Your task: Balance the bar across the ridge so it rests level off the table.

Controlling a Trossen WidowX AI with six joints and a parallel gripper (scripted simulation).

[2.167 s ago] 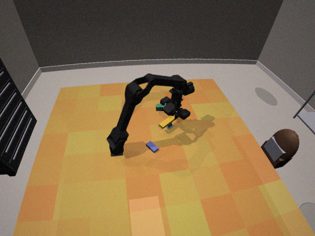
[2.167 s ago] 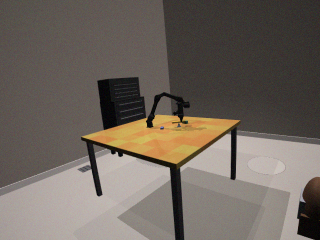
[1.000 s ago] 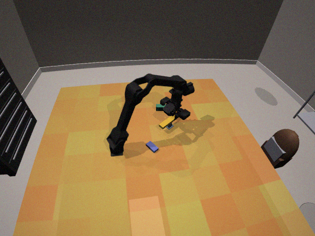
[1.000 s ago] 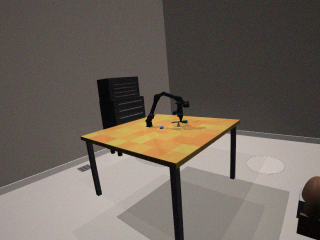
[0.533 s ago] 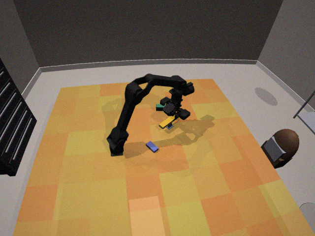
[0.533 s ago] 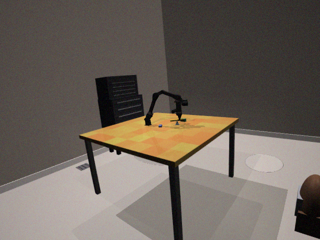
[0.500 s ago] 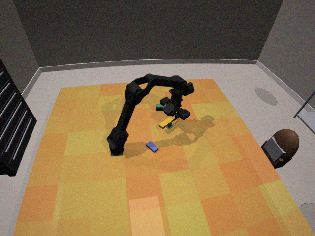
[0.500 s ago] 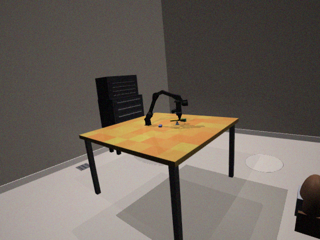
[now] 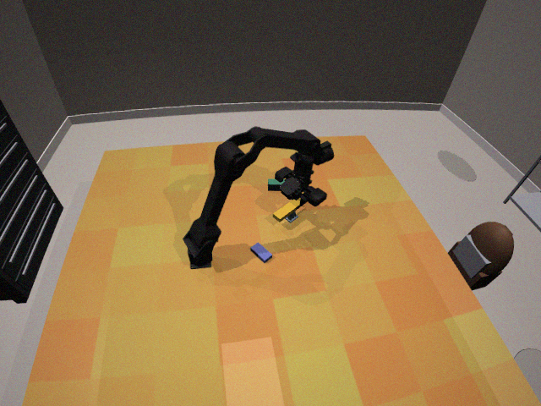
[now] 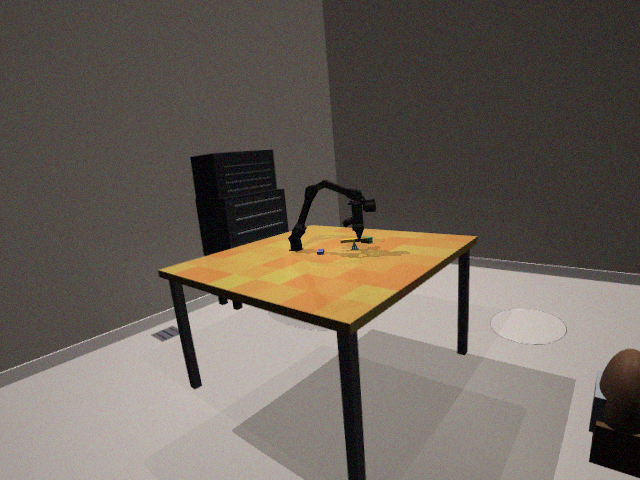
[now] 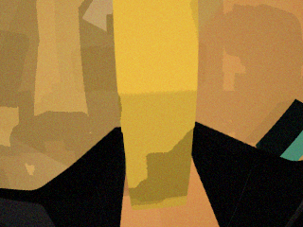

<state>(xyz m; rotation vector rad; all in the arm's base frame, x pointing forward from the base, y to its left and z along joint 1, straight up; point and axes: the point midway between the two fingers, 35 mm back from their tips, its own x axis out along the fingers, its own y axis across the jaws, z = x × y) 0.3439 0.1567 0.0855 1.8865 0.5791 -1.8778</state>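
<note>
My gripper tip is now 20 mm past the long yellow bar and 20 mm to the left of it. Also, from my gripper tip: green block: 40 mm behind, 140 mm to the left, 30 mm below; then blue block: 150 mm behind, 160 mm to the right, 40 mm below.
</note>
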